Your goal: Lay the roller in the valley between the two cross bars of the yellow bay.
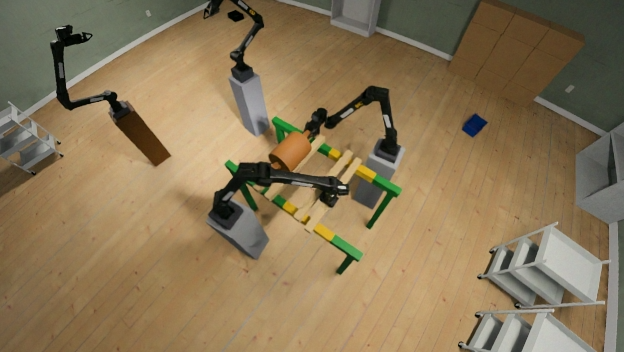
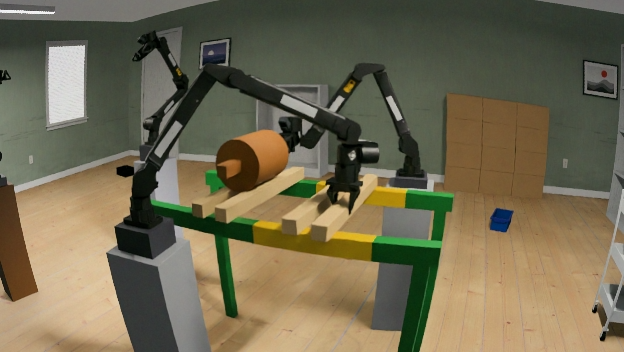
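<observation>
The orange-brown roller [image 1: 291, 151] [image 2: 262, 159] lies on two wooden bars at the left of the green frame, over a green stretch. Two more wooden cross bars, the left one [image 1: 341, 161] [image 2: 296, 223] and the right one [image 1: 320, 216] [image 2: 327, 229], lie flat across the yellow bay [image 1: 324, 232] [image 2: 356, 244], with a gap between them. The near-left arm's gripper [image 1: 328, 201] [image 2: 342, 202] points down at the right bar, fingers apart on its two sides; contact cannot be told. The back-right arm's gripper [image 1: 309, 132] is at the roller's far axle end; its fingers are hidden.
One arm on a brown pedestal [image 1: 142, 134] [image 2: 17, 245] and one on a grey pedestal [image 1: 249, 105] stand left and behind, away from the frame. The near-left arm stretches across above the frame. A blue bin [image 1: 474, 125] [image 2: 501, 220] and white carts stand to the right.
</observation>
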